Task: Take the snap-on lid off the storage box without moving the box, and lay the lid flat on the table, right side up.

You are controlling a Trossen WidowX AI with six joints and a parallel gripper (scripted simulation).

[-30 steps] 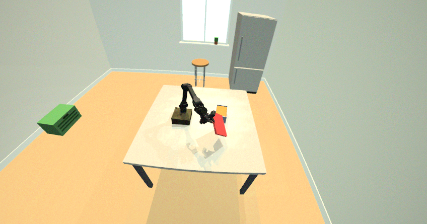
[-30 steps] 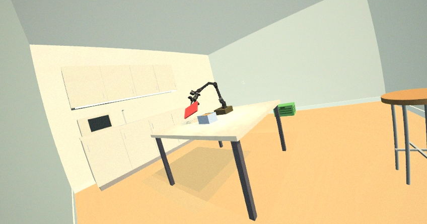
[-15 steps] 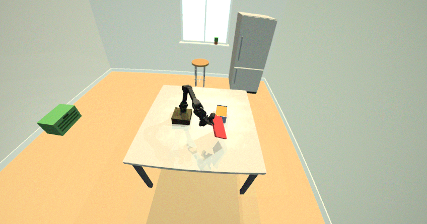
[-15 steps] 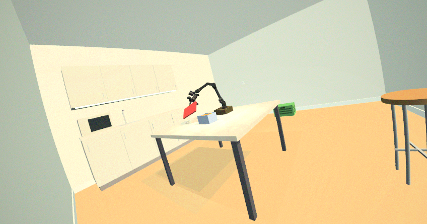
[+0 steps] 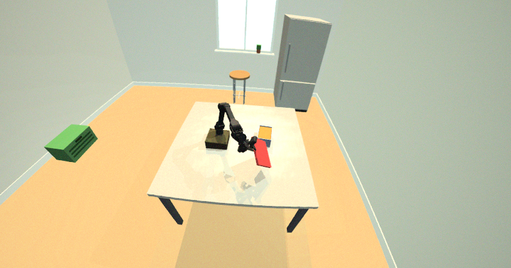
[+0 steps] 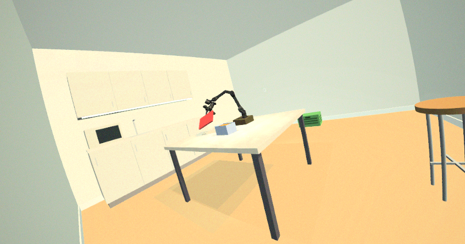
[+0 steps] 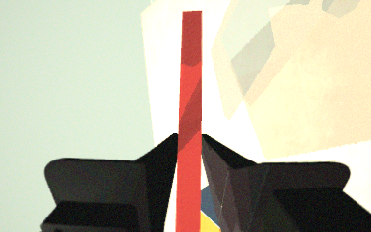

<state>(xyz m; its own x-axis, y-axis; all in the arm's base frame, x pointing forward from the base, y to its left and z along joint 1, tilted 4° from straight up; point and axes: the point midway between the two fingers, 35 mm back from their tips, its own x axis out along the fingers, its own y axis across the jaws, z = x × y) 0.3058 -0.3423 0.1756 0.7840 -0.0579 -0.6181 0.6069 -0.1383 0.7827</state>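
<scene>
My gripper tip is 5 cm short of the red lid, 5 cm above it and 3 cm to the right of it. Round my gripper tip: storage box 36 cm to the left, 18 cm below, 10 cm ahead.
</scene>
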